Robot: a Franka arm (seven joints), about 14 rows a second.
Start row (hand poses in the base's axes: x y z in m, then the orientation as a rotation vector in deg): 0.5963, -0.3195, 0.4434, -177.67, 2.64, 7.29
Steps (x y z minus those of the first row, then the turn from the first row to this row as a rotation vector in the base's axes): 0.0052, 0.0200, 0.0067, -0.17, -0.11, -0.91; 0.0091, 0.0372, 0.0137, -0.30, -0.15, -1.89; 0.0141, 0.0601, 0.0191, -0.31, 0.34, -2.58; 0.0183, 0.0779, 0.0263, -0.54, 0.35, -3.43; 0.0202, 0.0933, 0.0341, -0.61, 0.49, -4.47; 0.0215, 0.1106, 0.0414, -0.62, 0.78, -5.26; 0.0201, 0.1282, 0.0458, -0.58, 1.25, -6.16; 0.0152, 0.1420, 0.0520, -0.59, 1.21, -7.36; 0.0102, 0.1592, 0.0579, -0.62, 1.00, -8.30; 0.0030, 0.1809, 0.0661, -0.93, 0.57, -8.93; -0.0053, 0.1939, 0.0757, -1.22, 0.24, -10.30; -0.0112, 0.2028, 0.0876, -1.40, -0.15, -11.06
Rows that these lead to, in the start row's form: 0.6015, -0.2995, 0.4501, -177.78, 4.06, 7.09; 0.6054, -0.2823, 0.4571, -177.83, 5.59, 7.00; 0.6104, -0.2594, 0.4625, -177.75, 6.68, 7.74; 0.6146, -0.2416, 0.4697, -177.90, 8.02, 7.73; 0.6165, -0.2262, 0.4775, -177.84, 9.64, 7.92; 0.6178, -0.2089, 0.4848, -177.73, 10.88, 8.34; 0.6164, -0.1913, 0.4892, -177.53, 12.28, 9.04; 0.6115, -0.1775, 0.4954, -177.36, 14.13, 8.94; 0.6065, -0.1603, 0.5013, -177.25, 15.58, 8.58; 0.5993, -0.1386, 0.5095, -177.47, 16.59, 7.89; 0.5910, -0.1256, 0.5191, -177.51, 18.74, 7.33; 0.5851, -0.1167, 0.5310, -177.55, 19.94, 6.70
